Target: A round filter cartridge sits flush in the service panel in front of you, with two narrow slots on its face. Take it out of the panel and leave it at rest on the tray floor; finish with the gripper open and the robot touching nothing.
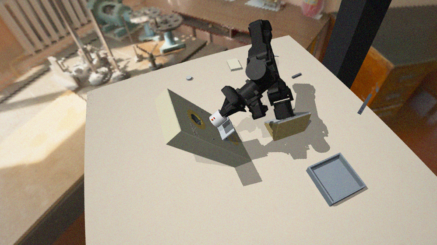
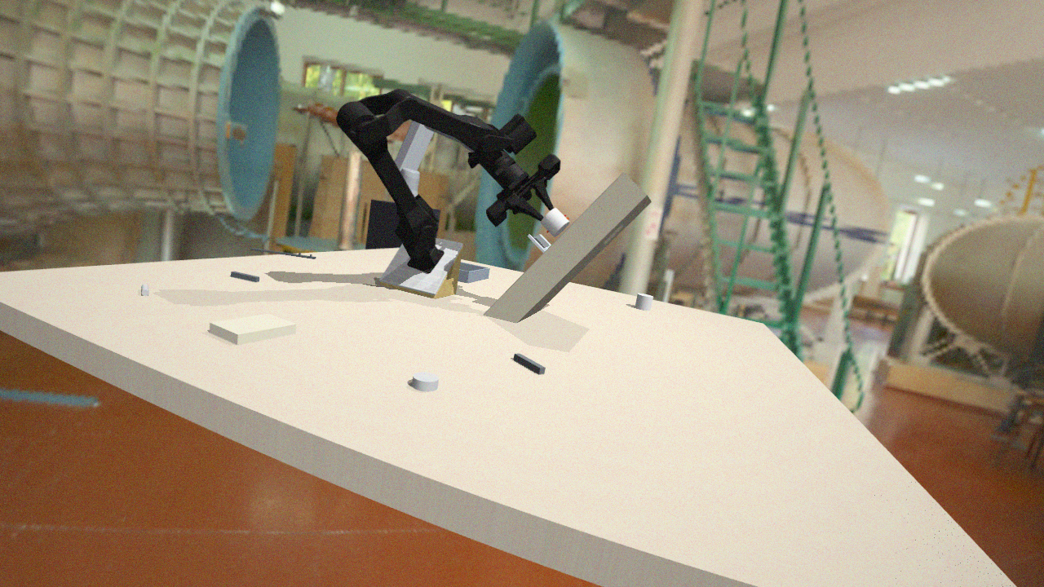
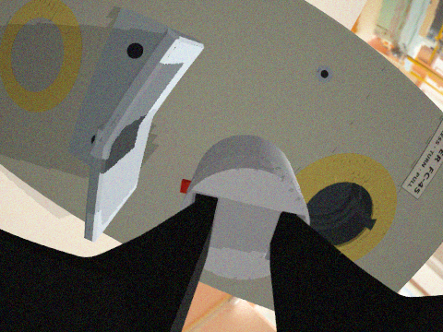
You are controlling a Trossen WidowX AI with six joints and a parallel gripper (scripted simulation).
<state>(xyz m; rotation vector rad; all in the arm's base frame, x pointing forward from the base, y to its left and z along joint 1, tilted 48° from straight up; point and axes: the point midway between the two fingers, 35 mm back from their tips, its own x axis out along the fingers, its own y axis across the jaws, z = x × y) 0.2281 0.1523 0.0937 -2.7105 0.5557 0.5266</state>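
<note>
The round filter cartridge is 1 cm ahead of my gripper tip and 1 cm below it. The rest, counted from my gripper tip: grey tray (36 cm behind, 24 cm to the left, 20 cm below); then grey service panel (5 cm ahead, 6 cm below); then flat cream block (19 cm behind, 52 cm to the right, 20 cm below).
</note>
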